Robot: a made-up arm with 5 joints.
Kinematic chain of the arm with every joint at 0, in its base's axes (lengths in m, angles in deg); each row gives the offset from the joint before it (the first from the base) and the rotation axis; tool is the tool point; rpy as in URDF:
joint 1: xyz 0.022 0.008 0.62 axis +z
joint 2: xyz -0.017 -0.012 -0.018 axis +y
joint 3: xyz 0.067 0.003 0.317 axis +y
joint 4: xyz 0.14 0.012 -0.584 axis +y
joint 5: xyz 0.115 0 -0.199 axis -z
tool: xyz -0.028 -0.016 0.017 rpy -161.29 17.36 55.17
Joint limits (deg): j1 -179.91..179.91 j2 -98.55..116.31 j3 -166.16..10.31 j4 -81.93..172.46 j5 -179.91..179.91
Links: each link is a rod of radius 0.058 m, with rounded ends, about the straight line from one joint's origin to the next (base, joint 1, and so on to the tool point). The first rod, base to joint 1, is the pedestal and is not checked.
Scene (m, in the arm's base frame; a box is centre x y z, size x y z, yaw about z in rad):
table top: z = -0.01
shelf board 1: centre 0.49 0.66 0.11 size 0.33 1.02 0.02 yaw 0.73
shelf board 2: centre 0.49 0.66 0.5 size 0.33 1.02 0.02 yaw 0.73
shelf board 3: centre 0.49 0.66 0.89 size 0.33 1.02 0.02 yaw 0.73
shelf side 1: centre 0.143 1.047 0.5 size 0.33 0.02 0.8 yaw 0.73
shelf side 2: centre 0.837 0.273 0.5 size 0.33 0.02 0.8 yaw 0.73
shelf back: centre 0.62 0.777 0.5 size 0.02 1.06 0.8 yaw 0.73
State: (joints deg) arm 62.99 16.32 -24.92 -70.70 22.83
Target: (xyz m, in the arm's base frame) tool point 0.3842 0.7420 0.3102
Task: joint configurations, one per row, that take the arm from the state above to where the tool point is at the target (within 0.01 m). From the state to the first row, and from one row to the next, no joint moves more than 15 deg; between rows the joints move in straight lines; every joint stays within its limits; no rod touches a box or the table.
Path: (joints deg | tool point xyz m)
1: 63.26 25.97 -39.62 -62.08 22.87 | 0.3165 0.5906 0.3587
2: 63.53 35.62 -54.33 -53.46 22.90 | 0.3529 0.6707 0.3357
3: 63.79 45.27 -69.03 -44.84 22.94 | 0.3842 0.7420 0.3103

